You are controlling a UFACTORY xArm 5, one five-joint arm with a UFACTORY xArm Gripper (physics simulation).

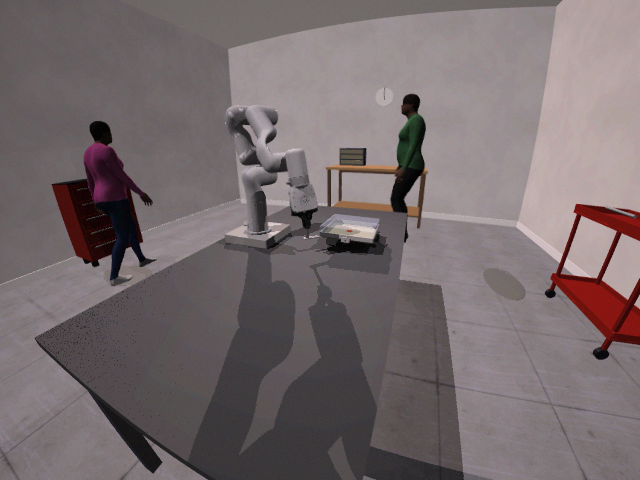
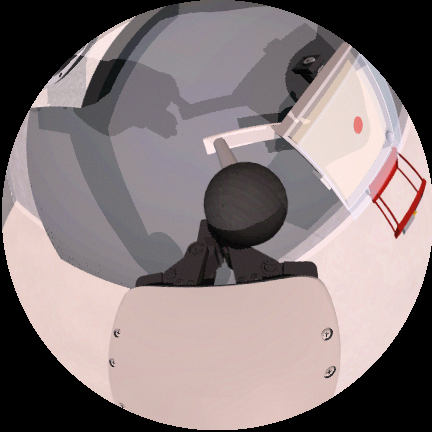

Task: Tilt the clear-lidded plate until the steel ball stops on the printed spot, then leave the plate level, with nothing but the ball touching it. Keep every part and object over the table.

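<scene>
The clear-lidded plate (image 1: 335, 234) (image 2: 342, 155) sits on a dark stand at the far end of the table, right of the arm. Its red printed spot (image 1: 350, 230) (image 2: 357, 125) is near the middle. The small steel ball (image 2: 389, 136) lies at the plate's far rim, away from the spot. A white tab (image 2: 250, 135) sticks out from the plate's near corner. My gripper (image 1: 306, 219) (image 2: 221, 215) is shut, with a dark round knob (image 2: 245, 204) in front of the fingers. The knob's stem tip (image 2: 220, 144) is on the tab's end.
The arm's base (image 1: 256, 234) stands left of the plate on the dark table (image 1: 180, 320). A person in purple (image 1: 108, 175) walks by a red drawer cabinet (image 1: 71, 216). A person in green (image 1: 410, 150) stands at a wooden bench (image 1: 361, 169). A red cart (image 1: 605, 214) (image 2: 398, 193) is right.
</scene>
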